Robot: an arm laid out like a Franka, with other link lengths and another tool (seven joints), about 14 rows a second.
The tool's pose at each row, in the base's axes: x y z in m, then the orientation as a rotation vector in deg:
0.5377, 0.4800, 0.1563, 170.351, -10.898, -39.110
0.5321, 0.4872, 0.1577, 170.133, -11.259, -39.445
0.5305, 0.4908, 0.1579, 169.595, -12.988, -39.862
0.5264, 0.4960, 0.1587, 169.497, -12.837, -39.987
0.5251, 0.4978, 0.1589, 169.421, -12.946, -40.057
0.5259, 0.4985, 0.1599, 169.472, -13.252, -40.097
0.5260, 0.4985, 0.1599, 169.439, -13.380, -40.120
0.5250, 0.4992, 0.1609, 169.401, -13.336, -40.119
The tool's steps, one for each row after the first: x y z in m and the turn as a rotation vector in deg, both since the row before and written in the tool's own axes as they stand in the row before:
-0.0066, -0.0064, 0.0008, -0.075, -0.248, 0.254
-0.0020, -0.0034, 0.0003, -0.069, -0.375, 1.179
-0.0048, -0.0045, 0.0008, -0.105, -0.084, -0.078
-0.0015, -0.0016, 0.0003, -0.036, -0.056, 0.082
0.0002, -0.0007, -0.0013, 0.122, -0.033, 0.173
0.0001, 0.0000, 0.0000, 0.001, -0.022, 0.086
-0.0014, -0.0004, -0.0005, -0.046, -0.001, -0.017

